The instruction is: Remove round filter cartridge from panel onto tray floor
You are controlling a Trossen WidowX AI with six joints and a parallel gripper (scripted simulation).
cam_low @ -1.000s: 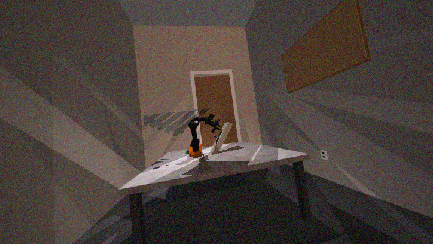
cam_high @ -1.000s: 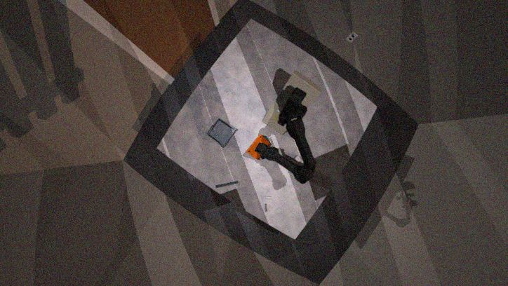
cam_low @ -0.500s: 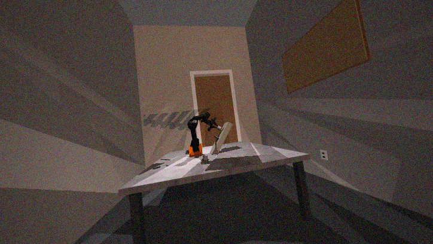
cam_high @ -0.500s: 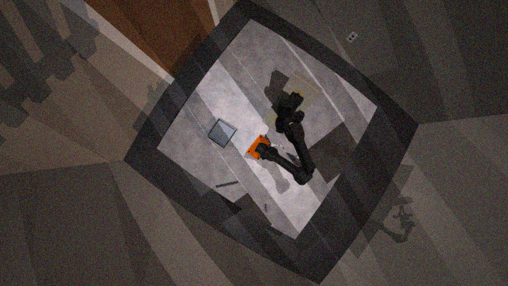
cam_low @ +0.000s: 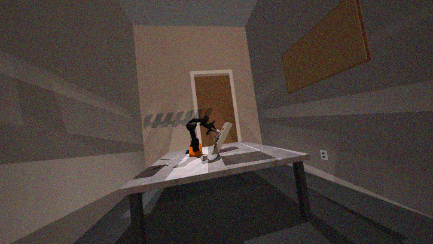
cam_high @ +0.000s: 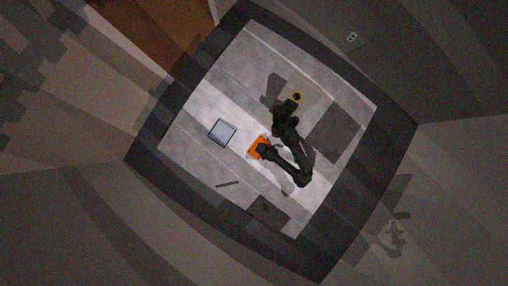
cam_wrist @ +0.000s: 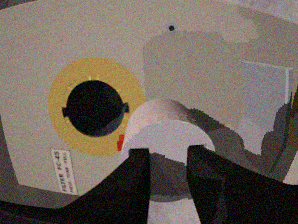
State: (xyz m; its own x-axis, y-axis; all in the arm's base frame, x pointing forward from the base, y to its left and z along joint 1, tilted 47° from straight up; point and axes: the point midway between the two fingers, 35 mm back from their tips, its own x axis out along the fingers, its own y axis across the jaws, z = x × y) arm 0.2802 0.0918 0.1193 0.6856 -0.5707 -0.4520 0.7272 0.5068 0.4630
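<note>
The round filter cartridge is 1 cm ahead of my gripper tip and 1 cm below it. The rest, counted from my gripper tip: grey square tray 31 cm behind, 31 cm to the left, 24 cm below; then service panel 4 cm ahead, 1 cm to the right, 8 cm below.
</note>
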